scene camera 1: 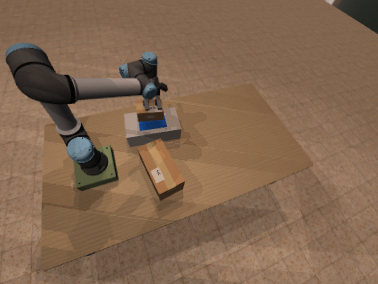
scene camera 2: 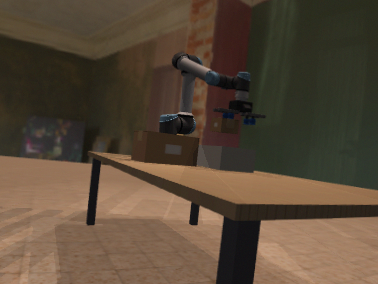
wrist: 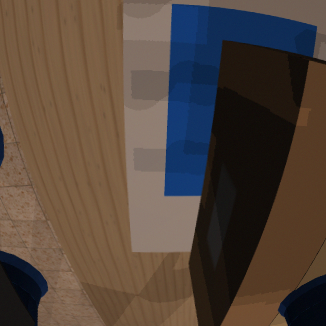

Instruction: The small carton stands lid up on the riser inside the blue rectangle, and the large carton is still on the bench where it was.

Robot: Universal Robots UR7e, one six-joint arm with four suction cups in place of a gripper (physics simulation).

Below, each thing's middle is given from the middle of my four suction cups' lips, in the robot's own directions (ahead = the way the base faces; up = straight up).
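Labels:
My suction cup is 4 cm above the small carton (wrist: 251, 247), 2 cm past it and 8 cm to the left of it. Counting from my suction cup, I find the large carton (scene camera 2: 150, 147) 41 cm to the right, 1 cm behind and 21 cm below. The grey riser (scene camera 1: 137, 133) is 7 cm to the right of my suction cup, 1 cm behind it and 23 cm below it.

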